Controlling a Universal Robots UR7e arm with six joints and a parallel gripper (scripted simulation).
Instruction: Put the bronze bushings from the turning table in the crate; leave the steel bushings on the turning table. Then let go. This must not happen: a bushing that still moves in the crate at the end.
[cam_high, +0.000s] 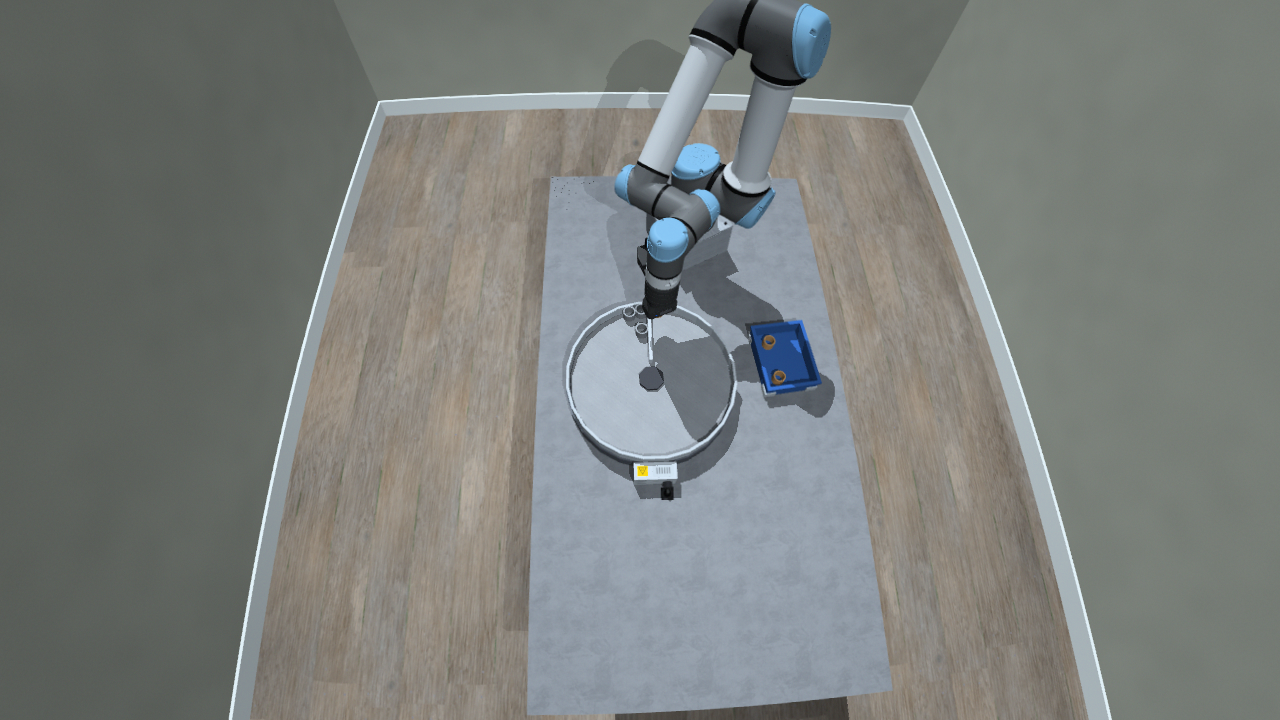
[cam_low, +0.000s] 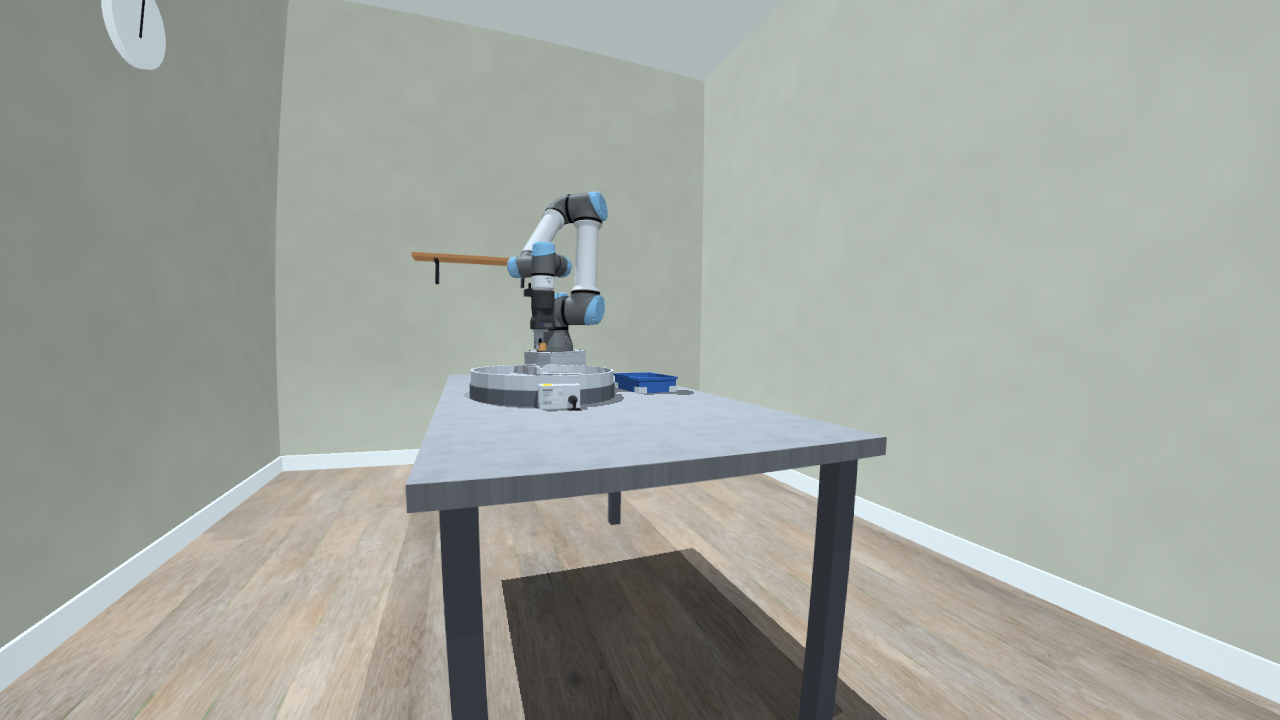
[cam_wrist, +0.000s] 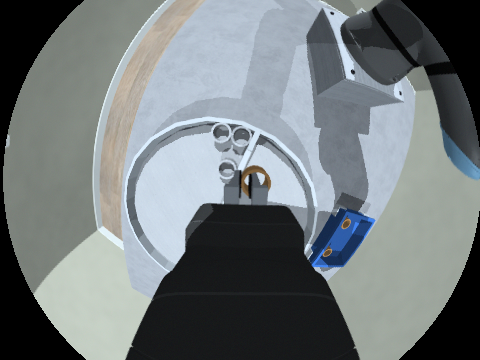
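Now: the blue crate 60 mm ahead of my hand, 350 mm to the left of it and 130 mm below it. Round my hand: round turning table: 140 mm ahead, 100 mm below.
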